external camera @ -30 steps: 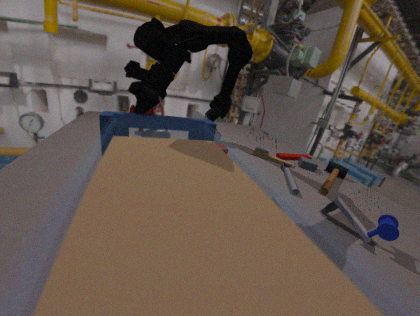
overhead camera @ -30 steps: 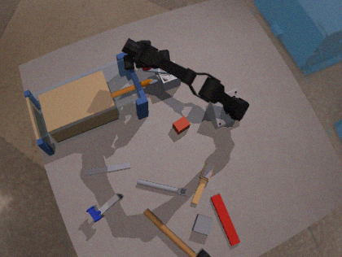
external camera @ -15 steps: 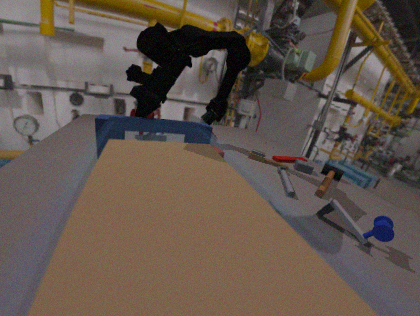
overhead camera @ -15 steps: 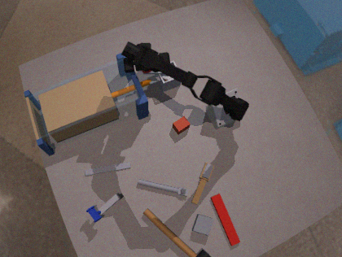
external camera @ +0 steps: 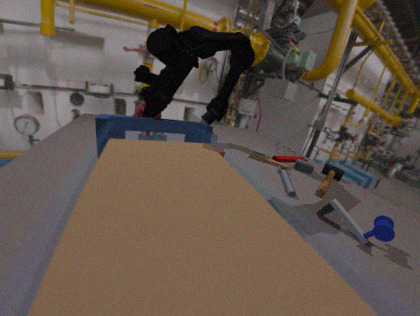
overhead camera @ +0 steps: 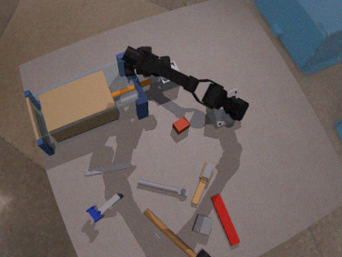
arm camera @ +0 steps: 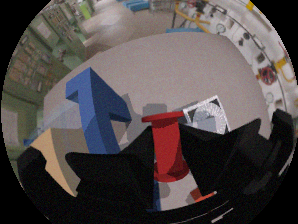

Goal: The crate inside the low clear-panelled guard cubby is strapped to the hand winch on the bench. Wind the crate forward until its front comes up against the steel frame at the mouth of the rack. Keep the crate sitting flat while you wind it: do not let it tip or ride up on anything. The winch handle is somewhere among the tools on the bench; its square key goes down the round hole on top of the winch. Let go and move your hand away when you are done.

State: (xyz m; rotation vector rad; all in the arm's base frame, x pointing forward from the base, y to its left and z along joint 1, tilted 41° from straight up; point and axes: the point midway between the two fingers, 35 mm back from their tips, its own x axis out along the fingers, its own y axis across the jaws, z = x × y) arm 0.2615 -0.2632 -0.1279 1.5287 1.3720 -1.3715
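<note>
The red-knobbed crank is 3 cm behind my gripper tip, 2 cm to the left of it and 3 cm below it. From my gripper tip the other things lie so: blue steel frame: 7 cm ahead, 3 cm to the left, 3 cm below; then red knob: 2 cm to the left; then grey winch: 11 cm behind, 3 cm to the left, 10 cm below.
</note>
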